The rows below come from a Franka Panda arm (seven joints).
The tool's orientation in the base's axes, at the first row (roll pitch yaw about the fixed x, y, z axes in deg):
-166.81 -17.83 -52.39
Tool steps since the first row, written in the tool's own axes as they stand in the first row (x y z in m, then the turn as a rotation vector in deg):
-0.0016 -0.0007 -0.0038 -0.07 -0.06 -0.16
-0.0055 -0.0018 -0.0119 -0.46 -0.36 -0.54
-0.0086 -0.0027 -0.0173 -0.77 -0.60 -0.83
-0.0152 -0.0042 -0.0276 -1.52 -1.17 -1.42
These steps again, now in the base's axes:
-0.0018 0.0020 0.0032 -0.05 0.11 0.14
-0.0062 0.0065 0.0097 -0.20 0.63 0.44
-0.0093 0.0099 0.0140 -0.31 1.05 0.66
-0.0158 0.0169 0.0218 -0.55 2.04 1.10

